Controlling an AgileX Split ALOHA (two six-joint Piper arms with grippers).
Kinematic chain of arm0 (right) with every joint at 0, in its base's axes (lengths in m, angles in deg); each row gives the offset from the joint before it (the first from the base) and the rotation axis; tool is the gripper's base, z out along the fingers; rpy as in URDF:
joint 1: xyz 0 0 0.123 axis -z
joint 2: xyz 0 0 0 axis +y
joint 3: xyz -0.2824 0 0.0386 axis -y
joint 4: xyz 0.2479 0 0.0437 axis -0.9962 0 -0.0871
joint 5: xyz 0 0 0 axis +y
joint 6: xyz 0.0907 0 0.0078 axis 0.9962 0 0.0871
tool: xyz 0 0 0 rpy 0 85 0
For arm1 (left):
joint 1: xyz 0 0 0.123 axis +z
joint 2: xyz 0 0 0 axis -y
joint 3: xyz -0.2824 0 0.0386 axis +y
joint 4: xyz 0.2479 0 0.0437 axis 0.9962 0 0.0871
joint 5: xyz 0 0 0 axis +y
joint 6: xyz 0.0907 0 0.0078 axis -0.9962 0 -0.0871
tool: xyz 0 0 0 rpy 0 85 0
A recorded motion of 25 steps. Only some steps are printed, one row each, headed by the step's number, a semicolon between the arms.
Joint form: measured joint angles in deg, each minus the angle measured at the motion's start. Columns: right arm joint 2, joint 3, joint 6, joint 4, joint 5, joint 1; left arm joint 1, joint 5, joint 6, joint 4, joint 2, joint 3.
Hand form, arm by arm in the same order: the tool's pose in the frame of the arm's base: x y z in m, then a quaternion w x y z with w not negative. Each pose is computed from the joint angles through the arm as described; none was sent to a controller.
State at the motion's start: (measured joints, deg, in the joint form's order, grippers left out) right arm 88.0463 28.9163 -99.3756 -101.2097 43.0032 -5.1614; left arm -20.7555 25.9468 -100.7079 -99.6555 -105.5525 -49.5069
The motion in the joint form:
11: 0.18 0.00 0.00 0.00 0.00 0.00; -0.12 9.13 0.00 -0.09 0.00 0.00
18: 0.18 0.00 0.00 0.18 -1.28 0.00; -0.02 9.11 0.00 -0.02 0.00 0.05
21: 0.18 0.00 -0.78 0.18 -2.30 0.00; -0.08 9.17 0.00 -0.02 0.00 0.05
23: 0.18 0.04 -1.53 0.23 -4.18 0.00; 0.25 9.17 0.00 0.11 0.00 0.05
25: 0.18 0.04 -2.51 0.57 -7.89 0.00; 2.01 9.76 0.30 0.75 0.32 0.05
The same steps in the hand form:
11: 0.2361 0.0826 0.1686 0.33140 -0.13519 0.86025 0.36314; 0.3005 -0.1699 0.1512 0.31210 0.26428 0.84722 -0.33908
18: 0.2366 0.0812 0.1672 0.33081 -0.13362 0.86492 0.35301; 0.3006 -0.1693 0.1509 0.31188 0.26397 0.84765 -0.33843
21: 0.2372 0.0800 0.1662 0.33306 -0.13713 0.86756 0.34295; 0.3003 -0.1696 0.1510 0.31165 0.26454 0.84731 -0.33906
23: 0.2382 0.0779 0.1645 0.33504 -0.13895 0.87295 0.32618; 0.3012 -0.1679 0.1509 0.31237 0.26314 0.84798 -0.33780
25: 0.2397 0.0734 0.1610 0.33565 -0.14055 0.88389 0.29381; 0.3051 -0.1591 0.1529 0.31731 0.25487 0.84911 -0.33669

